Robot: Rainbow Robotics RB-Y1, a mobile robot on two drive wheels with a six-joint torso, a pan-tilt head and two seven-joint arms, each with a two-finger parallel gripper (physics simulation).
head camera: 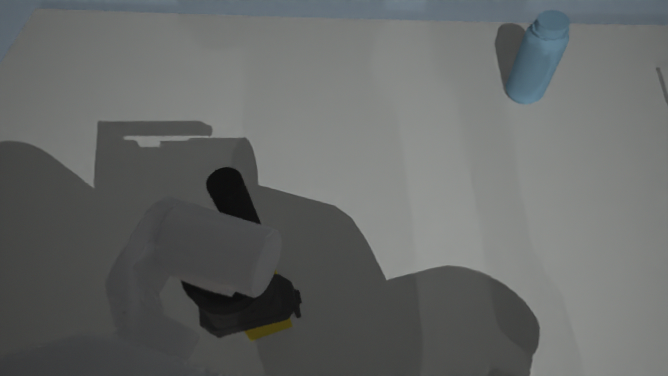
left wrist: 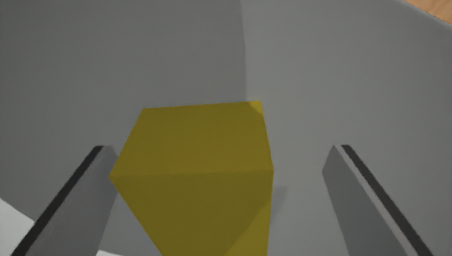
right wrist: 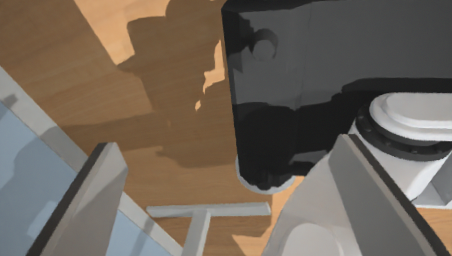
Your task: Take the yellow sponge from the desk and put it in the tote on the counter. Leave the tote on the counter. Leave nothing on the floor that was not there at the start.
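Frame: origin at the robot's base, x back, y right, z up, level; millimetres.
Seen in the pictures: left gripper, fingertip midpoint: [head camera: 259, 321] [left wrist: 222, 159]; right gripper, fingertip midpoint: [right wrist: 228, 152].
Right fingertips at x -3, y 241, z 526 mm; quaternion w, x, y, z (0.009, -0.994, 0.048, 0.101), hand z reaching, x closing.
A point is followed by its place in that frame.
The yellow sponge [head camera: 270, 330] @(x -148, y -194, z 736 mm) [left wrist: 200, 140] @(x -146, y -197, z 748 mm) is a block on the pale grey desk [head camera: 325, 100] @(x -592, y -268, z 720 mm) [left wrist: 325, 60] @(x -96, y -230, z 720 mm). In the head view it is mostly hidden under my left gripper, and small parts of it show at the gripper's edges. My left gripper [left wrist: 222, 159] @(x -154, y -212, z 745 mm) is open over the sponge. In the left wrist view the sponge appears between the two fingers, closer to the picture's left finger, with a gap to the picture's right finger. My right gripper [right wrist: 228, 152] @(x -3, y 241, z 526 mm) is open and empty, above the wooden floor beside my base. The tote and the counter do not show.
A blue bottle [head camera: 536, 60] @(x -682, y 80, z 830 mm) stands at the desk's far right in the head view. The right wrist view shows my black base [right wrist: 350, 50] @(x 154, y 141, z 169 mm), a grey T-shaped bar [right wrist: 225, 209], the wooden floor [right wrist: 185, 130] @(x -298, y -215, z 0 mm) and a pale-edged blue surface [right wrist: 25, 155] @(x -903, y -215, z 173 mm).
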